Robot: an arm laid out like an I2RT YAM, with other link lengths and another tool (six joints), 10 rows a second.
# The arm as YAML. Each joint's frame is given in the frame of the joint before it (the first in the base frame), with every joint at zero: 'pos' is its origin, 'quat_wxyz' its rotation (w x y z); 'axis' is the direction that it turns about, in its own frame. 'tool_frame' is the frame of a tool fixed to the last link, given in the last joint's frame.
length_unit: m
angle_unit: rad
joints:
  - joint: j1
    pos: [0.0, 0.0, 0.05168]
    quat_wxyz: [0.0, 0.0, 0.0, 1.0]
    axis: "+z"
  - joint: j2
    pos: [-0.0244, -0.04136, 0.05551]
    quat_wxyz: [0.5, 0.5, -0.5, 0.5]
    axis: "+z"
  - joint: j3
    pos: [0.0, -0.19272, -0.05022]
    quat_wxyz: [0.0, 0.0, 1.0, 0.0]
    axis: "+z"
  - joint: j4
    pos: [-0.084, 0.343, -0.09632]
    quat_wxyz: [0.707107, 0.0, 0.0, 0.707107]
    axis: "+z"
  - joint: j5
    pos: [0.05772, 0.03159, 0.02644]
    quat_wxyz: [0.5, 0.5, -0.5, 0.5]
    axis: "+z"
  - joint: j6
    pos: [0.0, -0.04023, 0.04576]
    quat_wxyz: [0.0, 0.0, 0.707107, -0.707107]
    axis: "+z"
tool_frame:
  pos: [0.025, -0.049, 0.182]
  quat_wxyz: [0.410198, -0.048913, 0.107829, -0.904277]
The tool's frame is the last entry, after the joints.
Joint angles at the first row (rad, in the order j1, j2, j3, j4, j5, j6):
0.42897, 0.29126, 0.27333, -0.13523, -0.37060, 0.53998
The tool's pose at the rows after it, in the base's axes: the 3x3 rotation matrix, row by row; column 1 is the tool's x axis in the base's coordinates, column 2 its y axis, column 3 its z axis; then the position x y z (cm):
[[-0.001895, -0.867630, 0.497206], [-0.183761, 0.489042, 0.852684], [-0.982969, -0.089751, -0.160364]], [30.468, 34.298, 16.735]
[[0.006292, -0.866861, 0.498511], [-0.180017, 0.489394, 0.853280], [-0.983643, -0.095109, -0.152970]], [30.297, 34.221, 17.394]
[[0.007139, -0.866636, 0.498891], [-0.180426, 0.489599, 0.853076], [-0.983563, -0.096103, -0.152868]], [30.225, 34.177, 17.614]
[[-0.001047, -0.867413, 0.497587], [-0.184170, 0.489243, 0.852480], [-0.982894, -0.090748, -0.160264]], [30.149, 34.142, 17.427]
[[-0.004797, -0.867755, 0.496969], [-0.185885, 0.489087, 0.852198], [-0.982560, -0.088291, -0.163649]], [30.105, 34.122, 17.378]
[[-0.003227, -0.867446, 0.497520], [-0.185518, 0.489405, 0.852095], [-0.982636, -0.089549, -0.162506]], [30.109, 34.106, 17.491]
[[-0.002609, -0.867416, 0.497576], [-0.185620, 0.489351, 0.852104], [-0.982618, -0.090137, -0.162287]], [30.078, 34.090, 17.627]
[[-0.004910, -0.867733, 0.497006], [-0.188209, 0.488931, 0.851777], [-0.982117, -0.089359, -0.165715]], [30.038, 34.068, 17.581]
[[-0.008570, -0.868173, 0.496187], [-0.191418, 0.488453, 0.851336], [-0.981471, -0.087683, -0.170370]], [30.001, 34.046, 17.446]
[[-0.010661, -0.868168, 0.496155], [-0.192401, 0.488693, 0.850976], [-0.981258, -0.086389, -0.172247]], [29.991, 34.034, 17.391]
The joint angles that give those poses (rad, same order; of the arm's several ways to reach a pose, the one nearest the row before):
0.42895, 0.26990, 0.28020, -0.15545, -0.37177, 0.53959
0.42899, 0.25577, 0.28667, -0.16690, -0.37172, 0.53960
0.42896, 0.25269, 0.29161, -0.17454, -0.37137, 0.53883
0.42895, 0.25235, 0.29241, -0.18483, -0.37138, 0.53883
0.42896, 0.25232, 0.29390, -0.19055, -0.37138, 0.53883
0.42861, 0.25238, 0.29624, -0.19130, -0.37135, 0.53846
0.42858, 0.25235, 0.30003, -0.19474, -0.37138, 0.53807
0.42861, 0.25236, 0.30158, -0.20009, -0.37134, 0.53655
0.42859, 0.25233, 0.30155, -0.20544, -0.37136, 0.53502
0.42861, 0.25234, 0.30156, -0.20772, -0.37096, 0.53502

